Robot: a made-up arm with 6 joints.
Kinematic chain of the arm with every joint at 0, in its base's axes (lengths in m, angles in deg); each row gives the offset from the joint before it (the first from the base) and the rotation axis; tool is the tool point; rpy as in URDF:
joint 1: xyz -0.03 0 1.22 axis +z
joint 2: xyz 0.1 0.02 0 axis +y
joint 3: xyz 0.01 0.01 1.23 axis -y
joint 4: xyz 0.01 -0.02 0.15 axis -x
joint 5: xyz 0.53 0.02 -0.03 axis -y
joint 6: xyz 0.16 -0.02 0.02 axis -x
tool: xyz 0.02 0 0.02 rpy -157.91 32.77 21.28
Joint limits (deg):
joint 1: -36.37..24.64
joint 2: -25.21..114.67
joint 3: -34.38..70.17
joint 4: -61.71..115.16
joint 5: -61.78..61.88
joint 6: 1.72..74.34
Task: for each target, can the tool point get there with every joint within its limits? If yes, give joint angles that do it. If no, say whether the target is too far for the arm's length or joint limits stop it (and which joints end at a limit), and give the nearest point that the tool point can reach.
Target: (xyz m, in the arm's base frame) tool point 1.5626 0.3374 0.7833
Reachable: yes | joints 11.66 78.85 1.02 -41.67 4.00 42.21
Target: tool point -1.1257 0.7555 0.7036
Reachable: no: joint limits stop it (at a limit: joint 1, joint 2, joint 3, joint 5, joint 6) | nearest point 0.5181 0.3947 0.3320 | short by 1.724 m
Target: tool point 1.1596 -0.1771 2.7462
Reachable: yes | joints -9.58 22.79 46.51 -12.42 -14.66 15.74
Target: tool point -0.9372 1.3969 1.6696
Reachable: no: joint limits stop it (at a limit: joint 1, joint 2, joint 3, joint 5, joint 6) | nearest point -0.5845 0.5090 2.8979 | short by 1.556 m
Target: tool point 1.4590 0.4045 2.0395
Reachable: yes | joints 13.05 37.38 4.06 18.51 39.15 42.17
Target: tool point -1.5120 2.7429 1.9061
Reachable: no: too far | nearest point -0.5816 0.5103 2.8980 | short by 2.614 m
